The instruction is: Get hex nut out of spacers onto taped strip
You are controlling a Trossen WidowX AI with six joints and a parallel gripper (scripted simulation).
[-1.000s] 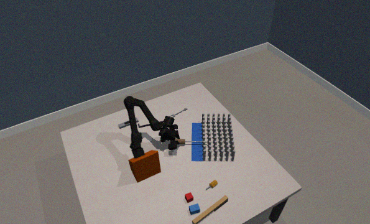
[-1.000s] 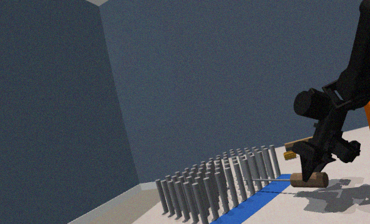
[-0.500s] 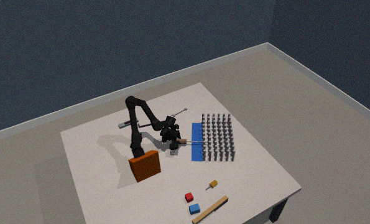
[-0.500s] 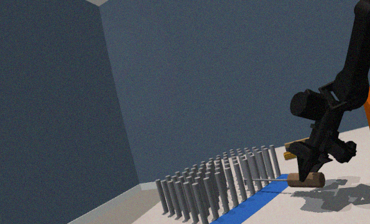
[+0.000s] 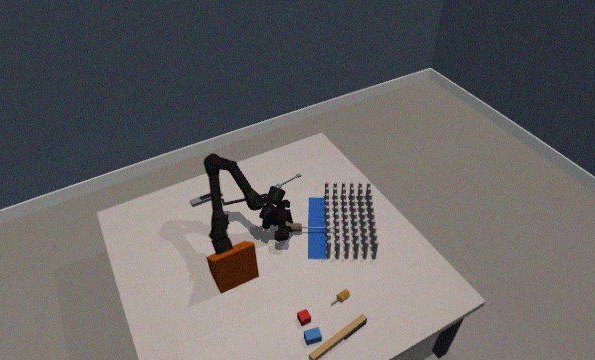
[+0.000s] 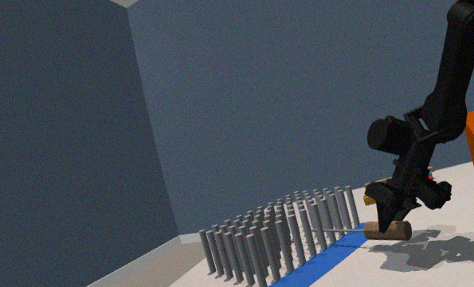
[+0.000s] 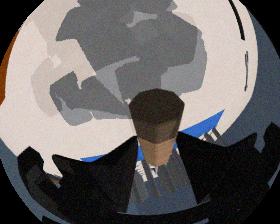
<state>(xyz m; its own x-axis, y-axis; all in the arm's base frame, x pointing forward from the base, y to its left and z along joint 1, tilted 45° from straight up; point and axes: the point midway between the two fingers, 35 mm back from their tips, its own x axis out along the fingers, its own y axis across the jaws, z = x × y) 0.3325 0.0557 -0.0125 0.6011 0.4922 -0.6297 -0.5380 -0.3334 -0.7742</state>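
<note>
My gripper tip is now 11 cm short of the blue taped strip, 3 cm to the left of it and 4 cm above it. Also, from my gripper tip: hook tool (8 cm ahead, 6 cm to the right, 1 cm below); yellow-handled tool (3 cm behind, 41 cm to the right, 2 cm below); grey fork-like tool (17 cm ahead, 30 cm to the left, 3 cm below).
</note>
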